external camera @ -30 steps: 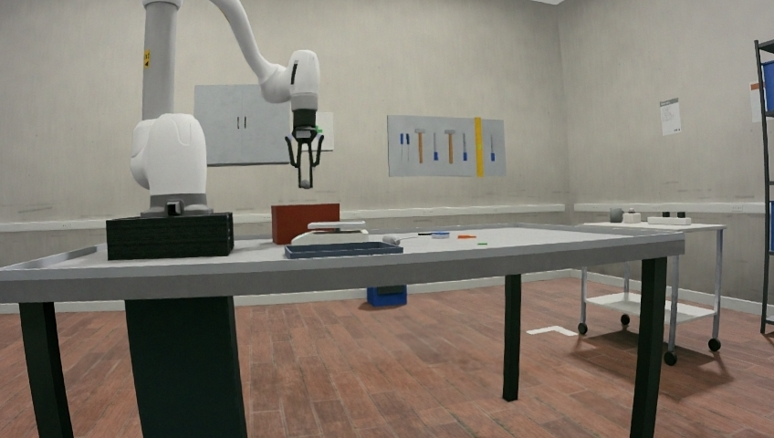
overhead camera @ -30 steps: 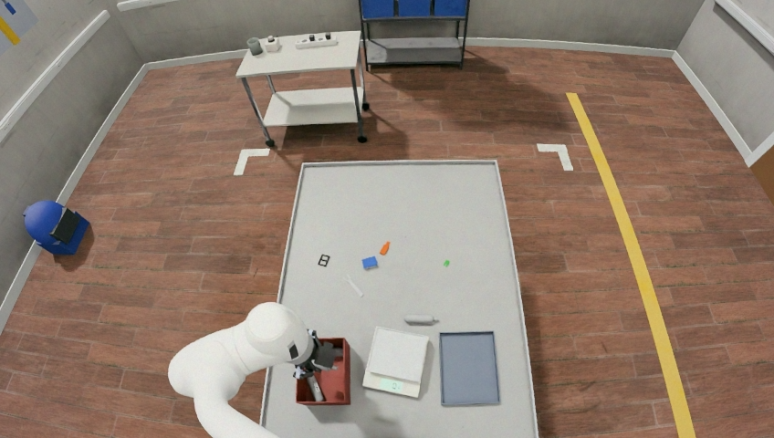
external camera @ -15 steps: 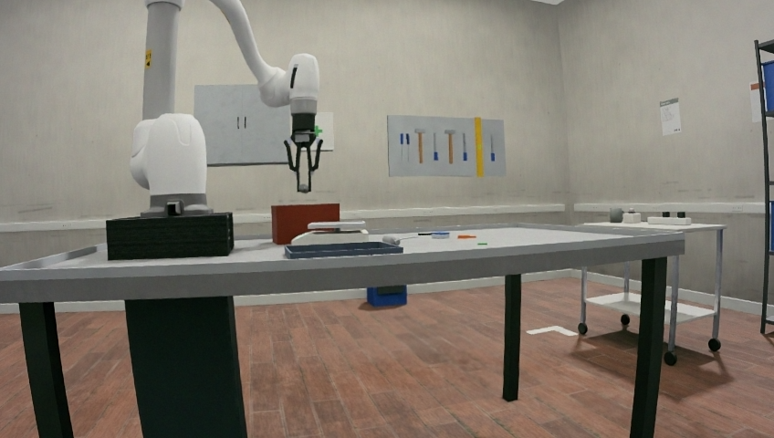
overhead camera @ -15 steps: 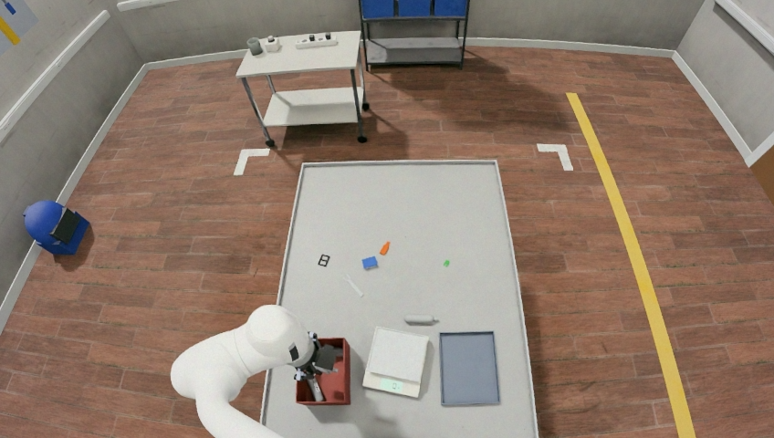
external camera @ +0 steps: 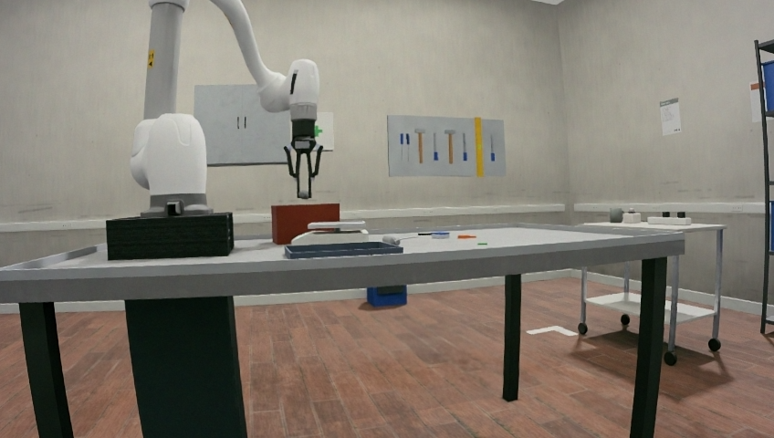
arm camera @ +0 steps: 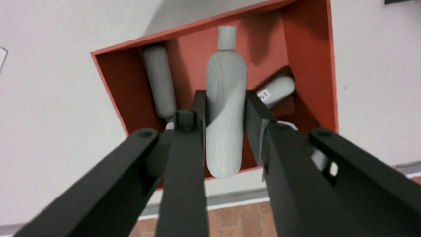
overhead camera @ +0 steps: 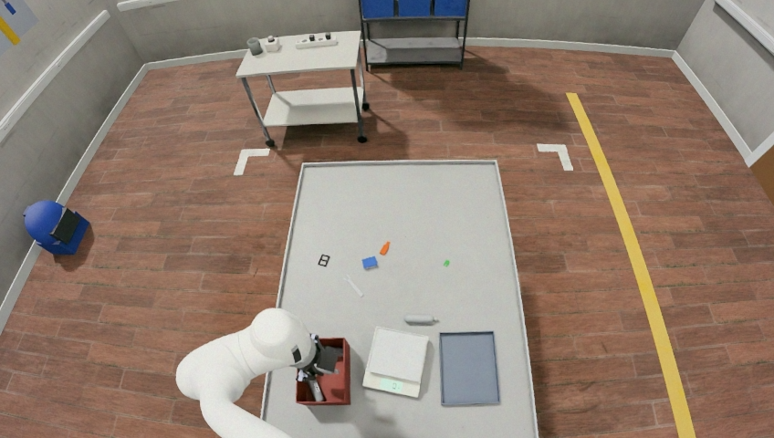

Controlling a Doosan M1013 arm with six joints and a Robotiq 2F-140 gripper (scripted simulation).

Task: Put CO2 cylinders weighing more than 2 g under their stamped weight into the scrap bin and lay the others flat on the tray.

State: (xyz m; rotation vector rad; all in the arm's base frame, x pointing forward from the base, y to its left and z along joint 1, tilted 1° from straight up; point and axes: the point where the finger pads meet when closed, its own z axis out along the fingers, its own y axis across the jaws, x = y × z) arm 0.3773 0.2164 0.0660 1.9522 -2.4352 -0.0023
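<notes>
Right now my hand is 330 mm to the left of the grey CO2 cylinder, 190 mm short of it and 170 mm above it. The rest, counted from my hand: scale platform 230 mm to the right, 120 mm below, 60 mm ahead; scale 230 mm to the right, 140 mm below, 50 mm ahead; red scrap bin 140 mm below, 10 mm to the left.
</notes>
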